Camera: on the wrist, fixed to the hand. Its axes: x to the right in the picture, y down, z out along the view.
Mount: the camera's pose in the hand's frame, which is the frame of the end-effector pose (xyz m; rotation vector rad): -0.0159 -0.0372 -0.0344 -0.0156 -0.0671 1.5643
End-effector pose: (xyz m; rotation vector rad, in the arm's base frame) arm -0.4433 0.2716 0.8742 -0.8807 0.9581 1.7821
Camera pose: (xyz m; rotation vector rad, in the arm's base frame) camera -0.3978 0.2463 0.8637 -0.1108 -1.4335 -2.3803
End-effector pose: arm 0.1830 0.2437 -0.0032 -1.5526 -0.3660 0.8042
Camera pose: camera 0.2034 0.2140 0.0358 -1.6498 0.9640 1.9972
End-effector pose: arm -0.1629 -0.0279 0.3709 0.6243 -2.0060 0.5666
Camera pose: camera -0.1105 -0.0321 0.3781 -1.1288 -2.2301 1.3759
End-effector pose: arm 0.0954 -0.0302 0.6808 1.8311 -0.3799 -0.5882
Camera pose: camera 0.1007 0.0173 0.6578 0.9974 -1.5858 0.4485
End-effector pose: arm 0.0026 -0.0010 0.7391 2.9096 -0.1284 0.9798
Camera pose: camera -0.0269 0.0400 0.7554 -1.8243 1.9614 -0.6201
